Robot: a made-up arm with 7 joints. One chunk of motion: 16 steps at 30 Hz.
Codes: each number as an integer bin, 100 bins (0 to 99) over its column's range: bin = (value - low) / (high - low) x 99, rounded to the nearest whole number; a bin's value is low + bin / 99 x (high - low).
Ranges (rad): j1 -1.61..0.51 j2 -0.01..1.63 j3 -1.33..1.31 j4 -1.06..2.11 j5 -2..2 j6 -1.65..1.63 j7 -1.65..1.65
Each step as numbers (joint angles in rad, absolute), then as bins.
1 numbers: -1.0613 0.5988 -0.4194 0.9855 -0.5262 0.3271 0.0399
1 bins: 26 37 34 64 36 60 51
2 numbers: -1.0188 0.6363 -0.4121 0.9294 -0.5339 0.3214 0.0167
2 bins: 28 39 34 62 36 60 50
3 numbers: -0.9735 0.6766 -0.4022 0.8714 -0.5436 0.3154 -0.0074
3 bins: 30 41 35 60 36 59 49
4 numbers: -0.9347 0.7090 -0.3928 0.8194 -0.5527 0.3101 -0.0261
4 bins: 32 43 35 59 36 59 49
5 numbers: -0.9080 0.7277 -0.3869 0.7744 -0.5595 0.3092 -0.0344
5 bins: 33 45 35 57 36 59 48
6 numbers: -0.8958 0.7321 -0.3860 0.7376 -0.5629 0.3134 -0.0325
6 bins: 33 45 35 56 36 59 49
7 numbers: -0.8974 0.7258 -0.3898 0.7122 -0.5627 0.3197 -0.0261
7 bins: 33 44 35 55 36 59 49
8 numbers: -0.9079 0.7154 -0.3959 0.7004 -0.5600 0.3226 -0.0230
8 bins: 33 44 35 55 36 60 49
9 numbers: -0.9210 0.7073 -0.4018 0.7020 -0.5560 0.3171 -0.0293
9 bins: 32 43 35 55 36 59 49
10 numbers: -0.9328 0.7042 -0.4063 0.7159 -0.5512 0.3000 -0.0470
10 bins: 32 43 35 55 36 59 48
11 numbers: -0.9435 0.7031 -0.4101 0.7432 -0.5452 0.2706 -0.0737
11 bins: 31 43 34 56 36 58 47
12 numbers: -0.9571 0.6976 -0.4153 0.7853 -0.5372 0.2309 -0.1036
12 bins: 30 43 34 58 36 57 46
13 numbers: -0.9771 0.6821 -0.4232 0.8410 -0.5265 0.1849 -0.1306
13 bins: 30 42 34 59 36 55 46
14 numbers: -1.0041 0.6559 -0.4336 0.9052 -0.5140 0.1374 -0.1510
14 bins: 28 40 34 61 37 54 45
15 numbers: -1.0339 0.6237 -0.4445 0.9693 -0.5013 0.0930 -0.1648
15 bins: 27 38 33 63 37 53 45
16 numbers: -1.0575 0.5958 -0.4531 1.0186 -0.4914 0.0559 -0.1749
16 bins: 26 37 33 65 37 51 44
